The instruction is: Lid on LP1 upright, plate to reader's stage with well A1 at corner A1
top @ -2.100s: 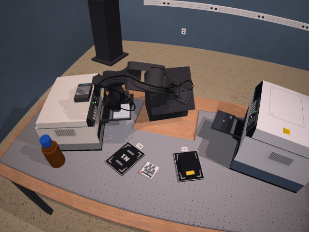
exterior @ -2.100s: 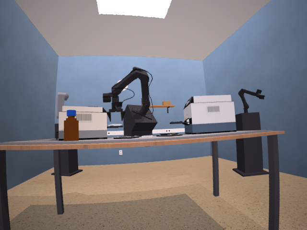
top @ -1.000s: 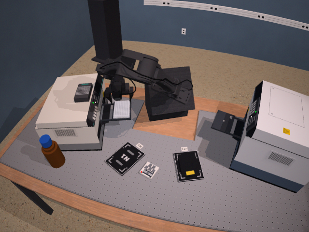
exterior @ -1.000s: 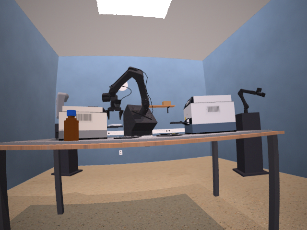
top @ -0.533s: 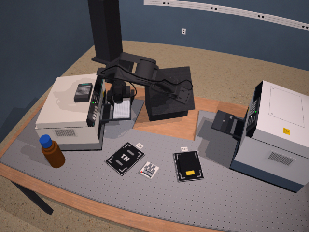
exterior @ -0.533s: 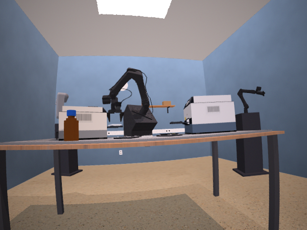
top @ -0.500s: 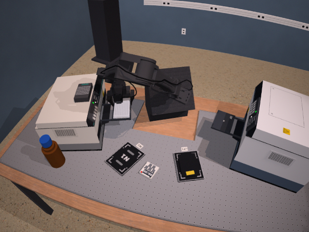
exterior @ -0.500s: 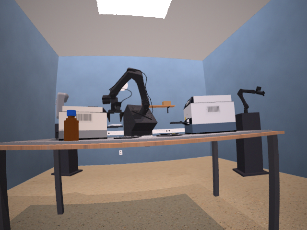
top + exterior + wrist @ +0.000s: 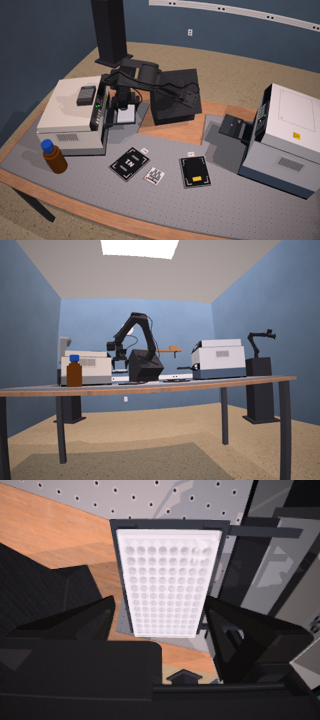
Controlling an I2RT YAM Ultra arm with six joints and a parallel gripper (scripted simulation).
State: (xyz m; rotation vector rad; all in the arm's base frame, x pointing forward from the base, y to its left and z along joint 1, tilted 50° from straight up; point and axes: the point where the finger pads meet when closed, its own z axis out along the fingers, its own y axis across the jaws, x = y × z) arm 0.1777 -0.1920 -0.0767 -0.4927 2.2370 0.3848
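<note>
The white well plate is 20 mm below my hand. The rest, counted from my hand: LP1 tag: 370 mm to the left, 120 mm below, 10 mm behind; brown capped bottle: 420 mm ahead, 130 mm to the right; lid: 440 mm to the left, 100 mm below, 80 mm ahead.
</note>
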